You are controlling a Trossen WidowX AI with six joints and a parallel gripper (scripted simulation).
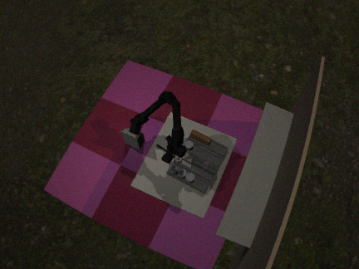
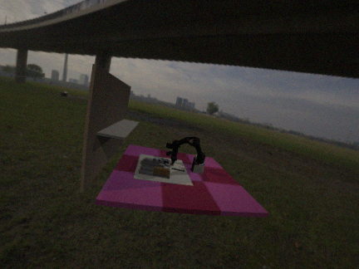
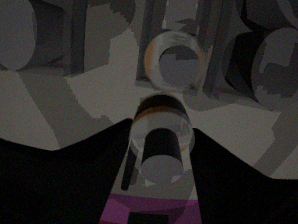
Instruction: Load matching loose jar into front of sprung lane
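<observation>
My gripper tip is now 7 cm past the thin black bar, 5 cm above it and 4 cm to the right of it. Also, from my gripper tip: grey lane tray 20 cm ahead, 4 cm below, 2 cm to the right; pusher plate 16 cm ahead, 1 cm below; grey shelf 55 cm ahead, 31 cm above, 5 cm to the right.
</observation>
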